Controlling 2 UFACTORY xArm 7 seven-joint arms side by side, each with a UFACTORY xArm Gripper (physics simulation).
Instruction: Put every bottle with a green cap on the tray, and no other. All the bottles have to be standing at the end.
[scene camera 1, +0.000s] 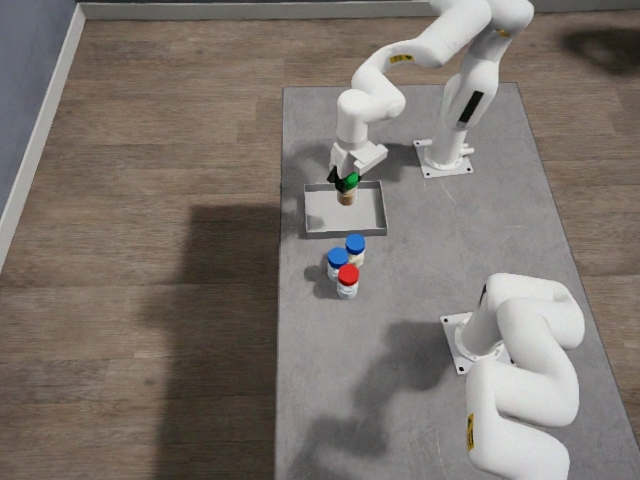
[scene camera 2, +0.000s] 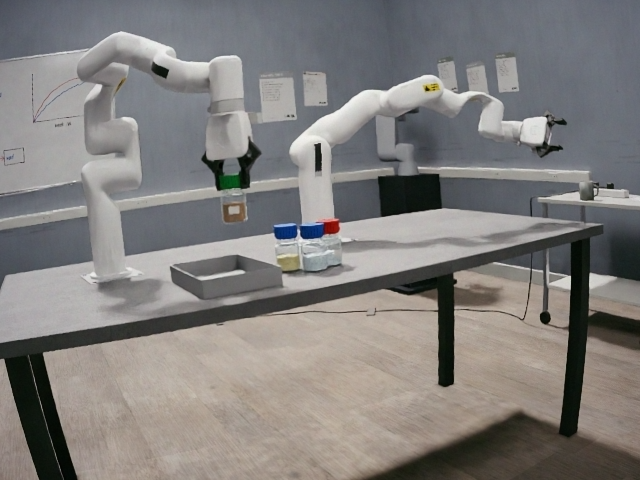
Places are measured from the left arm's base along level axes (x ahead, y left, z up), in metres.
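Pixels of known places: left gripper, fingertip midpoint: (scene camera 2: 563, 134); right gripper, fingertip midpoint: (scene camera 1: 348, 184) (scene camera 2: 233, 189); left arm's base at its link origin: (scene camera 1: 478, 340); right arm's base at its link origin: (scene camera 1: 442, 156) (scene camera 2: 111, 275).
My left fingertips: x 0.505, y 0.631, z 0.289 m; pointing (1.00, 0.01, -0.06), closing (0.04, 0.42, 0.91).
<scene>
Ahead of a thing's pixels: the offset from my left fingertips to its top centre. Level surfaces: height alone.
A green-capped bottle @(dy -1.050, dx -0.223, dz -0.055 m) (scene camera 1: 347, 192) (scene camera 2: 234, 206) with brown contents hangs upright above the grey tray @(dy -1.093, dx -0.230, dz -0.249 m) (scene camera 1: 346, 233) (scene camera 2: 237, 287). My right gripper (scene camera 1: 345, 180) (scene camera 2: 232, 184) is shut on it at the cap. Three bottles stand close together on the table beside the tray: a blue-capped one with yellowish contents @(dy -0.921, dx -0.226, dz -0.184 m) (scene camera 1: 355, 250) (scene camera 2: 286, 249), a blue-capped one with pale contents @(dy -0.885, dx -0.171, dz -0.184 m) (scene camera 1: 337, 264) (scene camera 2: 312, 248), and a red-capped one @(dy -0.828, dx -0.189, dz -0.184 m) (scene camera 1: 347, 282) (scene camera 2: 333, 242). My left gripper (scene camera 2: 558, 135) is open and empty, high at the right in scene camera 2; it does not show in scene camera 1.
The grey table @(dz -0.289 m) (scene camera 1: 413, 268) (scene camera 2: 413, 237) carries both arm bases, the right arm's (scene camera 1: 445, 160) (scene camera 2: 109, 273) and the left arm's (scene camera 1: 480, 346). A white side table (scene camera 2: 615, 201) with a mug (scene camera 2: 586, 190) stands behind at the right in scene camera 2.
</scene>
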